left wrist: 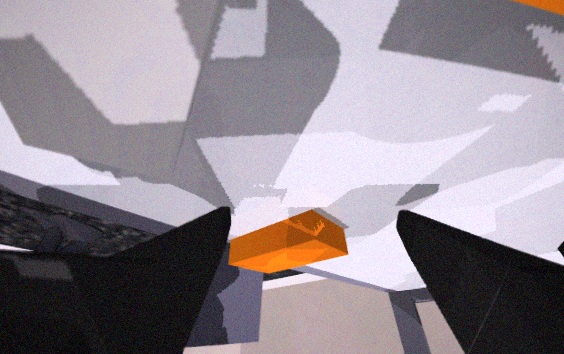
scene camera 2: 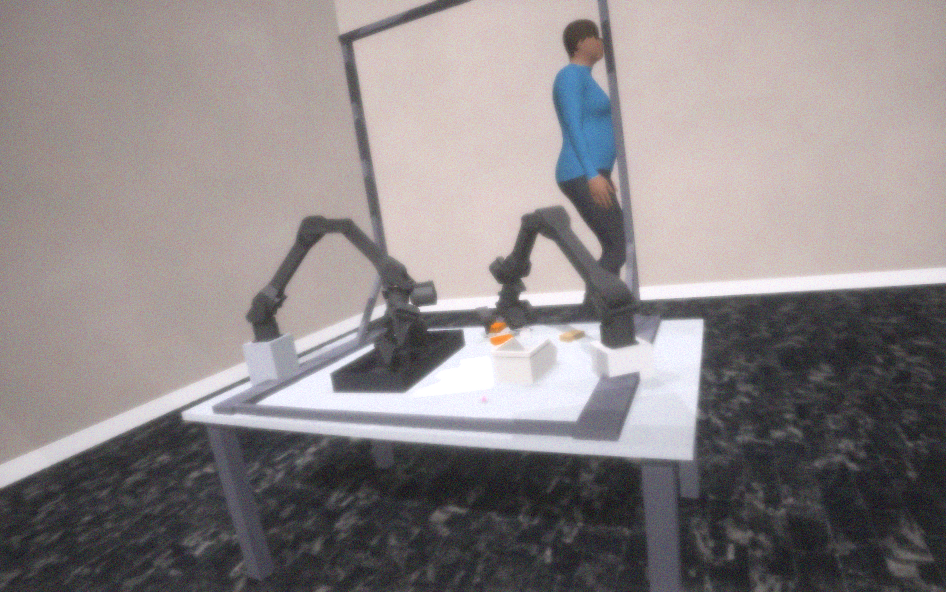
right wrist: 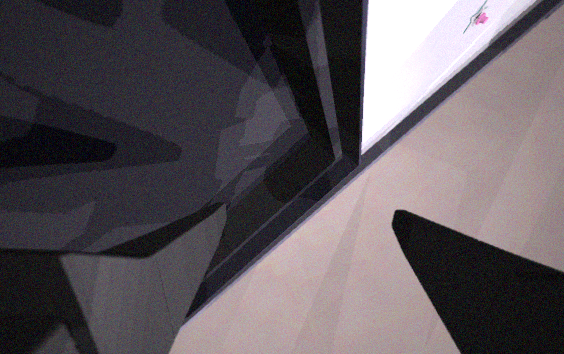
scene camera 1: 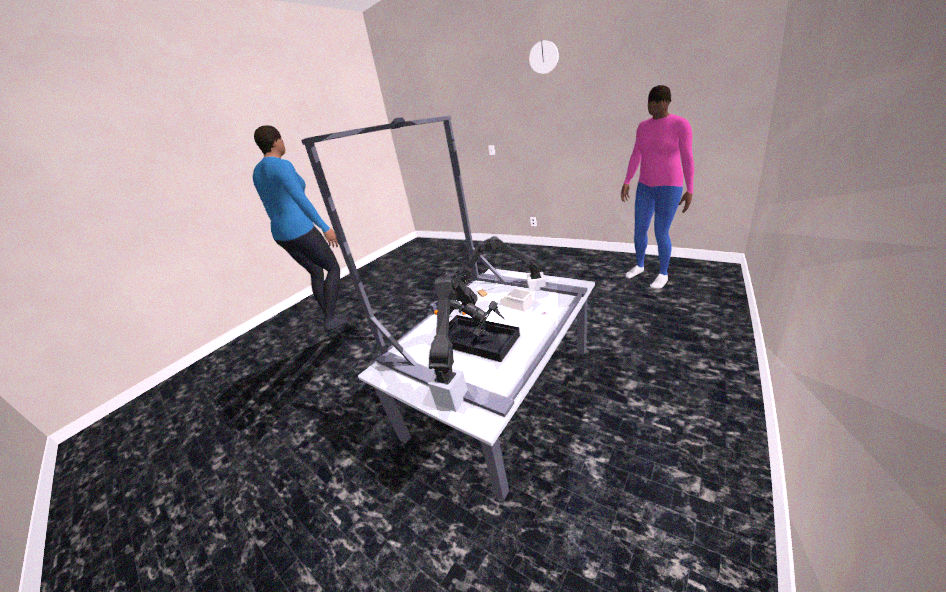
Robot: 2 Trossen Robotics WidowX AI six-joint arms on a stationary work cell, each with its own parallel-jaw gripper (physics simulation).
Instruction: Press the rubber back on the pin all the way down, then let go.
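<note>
The pin and its rubber back cannot be made out in any view. My left gripper is open, low over the table's far side. An orange block shows beyond and between its parted fingertips, not gripped; which orange piece it is in the scene views I cannot tell. My right gripper is open and empty, at the black tray. A small pink thing with a thin green stem lies on the table; it shows as a pink speck in scene camera 2.
A white box stands near the left arm's base. A tan-orange piece lies behind it. Orange pieces lie beside the left gripper. Grey rails and a tall frame border the table. Two people stand around.
</note>
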